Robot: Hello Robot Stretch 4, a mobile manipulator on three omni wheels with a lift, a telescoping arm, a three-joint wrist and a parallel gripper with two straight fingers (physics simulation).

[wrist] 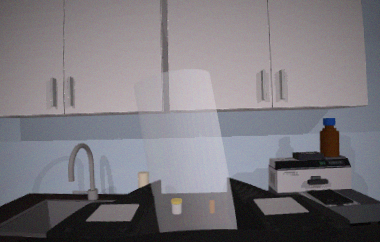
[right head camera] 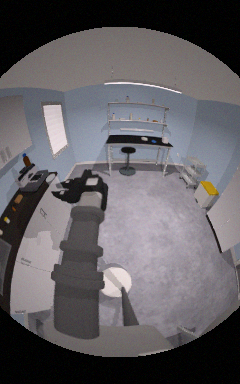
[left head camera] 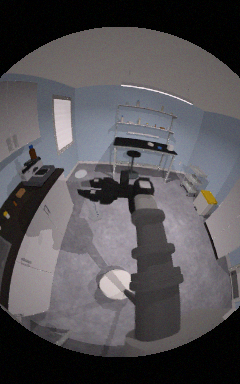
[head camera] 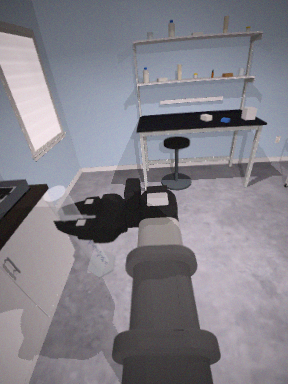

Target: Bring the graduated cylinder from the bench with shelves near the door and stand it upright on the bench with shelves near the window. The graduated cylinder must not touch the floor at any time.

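Seen in the pictures: gripper, fingertip midpoint: (wrist: 194,196) (right head camera: 53,189) (left head camera: 78,187) (head camera: 59,217); robot's base, link origin: (right head camera: 114,281) (left head camera: 115,283).
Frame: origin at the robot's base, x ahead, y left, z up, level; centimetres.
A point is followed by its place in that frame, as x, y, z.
The graduated cylinder (head camera: 101,265) {41.5, 17.7, 104.0} (left head camera: 81,174) {38.5, 19.7, 132.6} (right head camera: 51,177) {38.8, 19.2, 132.7} (wrist: 182,135) {39.8, 17.9, 129.5} is clear and hard to see. It stands roughly upright between the fingers of my gripper (head camera: 70,216) {40.3, 22.7, 124.9} (left head camera: 86,186) (right head camera: 59,189) {40.3, 22.7, 124.9} (wrist: 192,184) {40.3, 22.7, 124.9}, which is shut on it. Its round top rises above the fingers and its hexagonal base hangs below them, clear of the floor. In the wrist view it leans slightly to the left. The bench with shelves (head camera: 170,122) {252.7, -22.5, 88.7} (left head camera: 131,143) {243.0, -21.5, 88.7} (right head camera: 125,140) {237.8, -23.0, 88.7}, to the right of the window (head camera: 31,87) {244.4, 138.7, 147.0} (left head camera: 63,124) {242.8, 138.6, 135.4} (right head camera: 54,129) {235.0, 138.8, 135.4}, stands at the far wall, well beyond my gripper.
A black stool (head camera: 176,143) {243.9, -29.2, 63.3} stands at the bench front. A white block (head camera: 206,117) {247.0, -66.5, 93.2}, a blue object (head camera: 225,120) {236.2, -86.6, 91.0} and a white cube (head camera: 249,113) {241.3, -116.7, 96.4} lie on its top. A counter cabinet (head camera: 40,270) {76.4, 82.1, 45.4} stands close on the left. A cart (left head camera: 192,180) {188.9, -183.1, 42.6} and a yellow-lidded bin (left head camera: 205,202) {122.7, -191.2, 33.2} stand at the right.
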